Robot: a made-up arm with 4 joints.
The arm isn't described. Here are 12 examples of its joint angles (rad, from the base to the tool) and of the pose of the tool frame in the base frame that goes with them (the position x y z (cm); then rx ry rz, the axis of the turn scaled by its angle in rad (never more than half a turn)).
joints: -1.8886 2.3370 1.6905 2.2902
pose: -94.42 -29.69 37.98 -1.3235 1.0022 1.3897
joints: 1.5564 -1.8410 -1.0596 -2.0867
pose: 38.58 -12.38 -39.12 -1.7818 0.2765 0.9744
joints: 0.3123 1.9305 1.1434 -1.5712
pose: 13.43 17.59 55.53 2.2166 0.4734 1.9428
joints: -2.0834 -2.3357 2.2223 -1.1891
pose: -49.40 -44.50 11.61 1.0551 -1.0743 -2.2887
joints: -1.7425 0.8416 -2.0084 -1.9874
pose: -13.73 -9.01 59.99 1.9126 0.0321 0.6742
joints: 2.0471 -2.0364 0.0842 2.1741
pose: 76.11 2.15 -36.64 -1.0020 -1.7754 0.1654
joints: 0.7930 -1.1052 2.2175 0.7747
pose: 18.35 -9.47 11.74 1.7936 0.9543 1.1888
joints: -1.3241 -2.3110 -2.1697 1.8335
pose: -87.65 49.51 3.85 0.6924 -0.9688 0.4169
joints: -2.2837 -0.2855 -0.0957 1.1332
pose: 16.07 -41.39 -5.62 -0.4215 -0.1093 -2.8499
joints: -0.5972 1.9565 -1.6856 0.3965
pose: -0.11 10.99 31.27 -1.5629 -1.4480 2.2223
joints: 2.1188 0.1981 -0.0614 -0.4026
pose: 24.68 -16.06 6.07 -0.2322 0.1450 -2.5039
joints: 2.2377 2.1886 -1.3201 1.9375
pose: 26.40 -11.63 82.53 0.2542 1.8612 1.2036
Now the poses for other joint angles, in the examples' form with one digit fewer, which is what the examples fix.
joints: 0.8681 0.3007 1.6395 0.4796
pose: 25.9 23.1 38.0 0.846 1.433 -0.542
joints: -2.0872 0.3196 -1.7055 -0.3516
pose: -27.5 -11.9 8.8 1.733 -0.927 1.500
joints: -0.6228 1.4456 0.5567 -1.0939
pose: 2.9 20.9 29.9 -1.294 -0.785 -0.781
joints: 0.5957 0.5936 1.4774 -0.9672
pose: 4.8 9.4 3.8 -0.853 1.526 -1.642
